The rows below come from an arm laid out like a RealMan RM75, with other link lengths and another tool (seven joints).
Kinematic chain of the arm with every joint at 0, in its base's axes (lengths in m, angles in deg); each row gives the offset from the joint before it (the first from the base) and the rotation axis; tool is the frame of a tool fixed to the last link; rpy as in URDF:
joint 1: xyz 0 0 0.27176 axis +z
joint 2: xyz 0 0 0 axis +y
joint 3: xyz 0 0 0.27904 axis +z
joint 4: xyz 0 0 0 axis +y
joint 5: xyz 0 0 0.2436 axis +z
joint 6: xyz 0 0 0 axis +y
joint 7: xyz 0 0 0.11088 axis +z
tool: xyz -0.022 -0.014 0.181 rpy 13.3 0 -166.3
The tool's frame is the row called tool.
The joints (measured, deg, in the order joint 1, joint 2, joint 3, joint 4, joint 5, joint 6, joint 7), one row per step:
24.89, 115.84, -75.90, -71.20, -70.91, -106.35, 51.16
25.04, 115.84, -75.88, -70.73, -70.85, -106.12, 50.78
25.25, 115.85, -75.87, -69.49, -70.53, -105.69, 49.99
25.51, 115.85, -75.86, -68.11, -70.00, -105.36, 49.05
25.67, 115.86, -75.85, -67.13, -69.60, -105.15, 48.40
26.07, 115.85, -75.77, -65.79, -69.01, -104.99, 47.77
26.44, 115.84, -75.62, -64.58, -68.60, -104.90, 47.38
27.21, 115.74, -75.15, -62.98, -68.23, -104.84, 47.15
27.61, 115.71, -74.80, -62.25, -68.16, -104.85, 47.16
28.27, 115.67, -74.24, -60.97, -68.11, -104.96, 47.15
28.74, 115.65, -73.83, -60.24, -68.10, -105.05, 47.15
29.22, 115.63, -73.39, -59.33, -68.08, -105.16, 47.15
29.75, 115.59, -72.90, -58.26, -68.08, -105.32, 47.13
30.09, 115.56, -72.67, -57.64, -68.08, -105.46, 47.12
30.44, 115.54, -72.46, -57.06, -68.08, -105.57, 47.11
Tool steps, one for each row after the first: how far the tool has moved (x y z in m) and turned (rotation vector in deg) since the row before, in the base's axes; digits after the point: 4 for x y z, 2 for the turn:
0.0000, 0.0020, -0.0004, 0.21, 0.20, -0.19
0.0006, 0.0044, -0.0005, 0.24, 0.61, -0.66
0.0004, 0.0041, 0.0002, 0.23, 0.83, -0.56
0.0004, 0.0028, 0.0002, 0.15, 0.60, -0.43
-0.0002, 0.0037, 0.0008, 0.00, 0.80, -0.51
0.0002, 0.0035, 0.0006, -0.10, 0.59, -0.57
-0.0002, 0.0056, 0.0014, -0.13, 0.57, -0.73
-0.0001, 0.0029, 0.0008, -0.07, 0.21, -0.38
0.0002, 0.0043, 0.0009, -0.22, 0.31, -0.60
-0.0003, 0.0026, 0.0009, -0.08, 0.20, -0.27
0.0001, 0.0030, 0.0008, -0.16, 0.24, -0.41
0.0004, 0.0032, 0.0008, -0.22, 0.25, -0.47
0.0001, 0.0014, 0.0003, -0.20, 0.12, -0.18
-0.0002, 0.0014, 0.0002, -0.18, 0.12, -0.15

